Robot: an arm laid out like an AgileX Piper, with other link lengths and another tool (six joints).
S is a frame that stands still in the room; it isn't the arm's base.
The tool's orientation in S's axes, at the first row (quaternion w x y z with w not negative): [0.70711, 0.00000, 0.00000, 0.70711]
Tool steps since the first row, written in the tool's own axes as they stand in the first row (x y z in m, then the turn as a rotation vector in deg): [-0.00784, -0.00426, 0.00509, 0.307, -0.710, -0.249]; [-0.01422, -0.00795, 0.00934, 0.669, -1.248, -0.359]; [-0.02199, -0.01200, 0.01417, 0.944, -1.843, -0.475]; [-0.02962, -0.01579, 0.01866, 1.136, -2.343, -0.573]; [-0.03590, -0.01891, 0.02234, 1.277, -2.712, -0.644]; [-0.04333, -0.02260, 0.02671, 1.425, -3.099, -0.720]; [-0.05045, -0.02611, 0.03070, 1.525, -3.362, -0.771]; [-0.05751, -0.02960, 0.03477, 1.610, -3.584, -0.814]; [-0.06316, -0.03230, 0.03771, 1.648, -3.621, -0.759]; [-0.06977, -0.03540, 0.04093, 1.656, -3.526, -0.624]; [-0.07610, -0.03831, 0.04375, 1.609, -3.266, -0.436]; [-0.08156, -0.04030, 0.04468, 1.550, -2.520, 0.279]
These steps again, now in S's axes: [0.00426, -0.00784, 0.00509, 0.710, 0.307, -0.249]; [0.00795, -0.01422, 0.00934, 1.248, 0.669, -0.359]; [0.01200, -0.02199, 0.01417, 1.843, 0.944, -0.475]; [0.01579, -0.02962, 0.01866, 2.343, 1.136, -0.573]; [0.01891, -0.03590, 0.02234, 2.712, 1.277, -0.644]; [0.02260, -0.04333, 0.02671, 3.099, 1.425, -0.720]; [0.02611, -0.05045, 0.03070, 3.362, 1.525, -0.771]; [0.02960, -0.05751, 0.03477, 3.584, 1.610, -0.814]; [0.03230, -0.06316, 0.03771, 3.621, 1.648, -0.759]; [0.03540, -0.06977, 0.04093, 3.526, 1.656, -0.624]; [0.03831, -0.07610, 0.04375, 3.266, 1.609, -0.436]; [0.04030, -0.08156, 0.04468, 2.520, 1.550, 0.279]
